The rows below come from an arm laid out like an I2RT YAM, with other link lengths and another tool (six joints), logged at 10 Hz.
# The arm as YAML. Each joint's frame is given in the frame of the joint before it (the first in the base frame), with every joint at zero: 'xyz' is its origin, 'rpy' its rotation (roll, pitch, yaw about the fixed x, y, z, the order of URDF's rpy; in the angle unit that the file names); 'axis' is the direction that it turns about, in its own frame. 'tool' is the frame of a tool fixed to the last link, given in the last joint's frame.
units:
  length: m
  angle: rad
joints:
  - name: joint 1
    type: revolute
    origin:
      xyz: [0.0, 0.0, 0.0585]
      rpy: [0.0, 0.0, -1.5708]
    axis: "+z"
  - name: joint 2
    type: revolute
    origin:
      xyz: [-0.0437, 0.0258, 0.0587]
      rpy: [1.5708, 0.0, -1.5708]
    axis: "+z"
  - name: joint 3
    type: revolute
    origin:
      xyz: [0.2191, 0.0, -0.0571]
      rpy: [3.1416, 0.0, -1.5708]
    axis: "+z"
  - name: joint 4
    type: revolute
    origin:
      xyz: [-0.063, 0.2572, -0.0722]
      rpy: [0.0, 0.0, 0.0]
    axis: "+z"
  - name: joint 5
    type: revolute
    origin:
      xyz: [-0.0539, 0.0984, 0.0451]
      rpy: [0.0, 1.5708, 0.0]
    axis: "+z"
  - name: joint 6
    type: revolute
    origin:
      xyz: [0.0, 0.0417, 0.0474]
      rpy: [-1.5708, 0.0, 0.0]
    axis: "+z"
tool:
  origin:
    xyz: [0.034, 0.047, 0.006]
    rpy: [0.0, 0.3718, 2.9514]
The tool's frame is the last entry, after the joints.
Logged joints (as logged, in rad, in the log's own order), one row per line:
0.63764, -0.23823, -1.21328, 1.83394, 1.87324, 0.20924
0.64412, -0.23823, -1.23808, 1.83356, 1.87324, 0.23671
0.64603, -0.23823, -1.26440, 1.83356, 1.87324, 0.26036
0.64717, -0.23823, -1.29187, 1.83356, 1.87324, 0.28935
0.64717, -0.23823, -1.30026, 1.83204, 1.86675, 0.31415
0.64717, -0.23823, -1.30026, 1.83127, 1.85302, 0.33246
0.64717, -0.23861, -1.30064, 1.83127, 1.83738, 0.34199
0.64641, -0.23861, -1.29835, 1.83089, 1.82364, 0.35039
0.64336, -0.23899, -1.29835, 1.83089, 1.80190, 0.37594
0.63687, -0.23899, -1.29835, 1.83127, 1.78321, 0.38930
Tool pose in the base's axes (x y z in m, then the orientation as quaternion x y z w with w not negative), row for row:
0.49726, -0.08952, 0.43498, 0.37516, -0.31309, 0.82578, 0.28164
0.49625, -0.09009, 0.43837, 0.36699, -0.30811, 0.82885, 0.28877
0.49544, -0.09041, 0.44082, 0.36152, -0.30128, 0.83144, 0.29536
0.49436, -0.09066, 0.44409, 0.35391, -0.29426, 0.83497, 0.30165
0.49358, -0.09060, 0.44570, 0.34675, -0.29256, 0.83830, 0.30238
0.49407, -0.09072, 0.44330, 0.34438, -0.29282, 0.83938, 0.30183
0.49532, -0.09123, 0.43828, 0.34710, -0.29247, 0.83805, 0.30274
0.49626, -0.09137, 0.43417, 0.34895, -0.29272, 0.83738, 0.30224
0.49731, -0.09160, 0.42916, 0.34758, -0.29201, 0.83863, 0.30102
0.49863, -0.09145, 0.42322, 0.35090, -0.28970, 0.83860, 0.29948
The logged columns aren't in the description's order. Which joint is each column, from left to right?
Columns, left to right: joint 5, joint 1, joint 6, joint 2, joint 3, joint 4.
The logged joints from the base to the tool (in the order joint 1, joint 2, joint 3, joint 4, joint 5, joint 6), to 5 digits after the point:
-0.23823, 1.83394, 1.87324, 0.20924, 0.63764, -1.21328
-0.23823, 1.83356, 1.87324, 0.23671, 0.64412, -1.23808
-0.23823, 1.83356, 1.87324, 0.26036, 0.64603, -1.26440
-0.23823, 1.83356, 1.87324, 0.28935, 0.64717, -1.29187
-0.23823, 1.83204, 1.86675, 0.31415, 0.64717, -1.30026
-0.23823, 1.83127, 1.85302, 0.33246, 0.64717, -1.30026
-0.23861, 1.83127, 1.83738, 0.34199, 0.64717, -1.30064
-0.23861, 1.83089, 1.82364, 0.35039, 0.64641, -1.29835
-0.23899, 1.83089, 1.80190, 0.37594, 0.64336, -1.29835
-0.23899, 1.83127, 1.78321, 0.38930, 0.63687, -1.29835

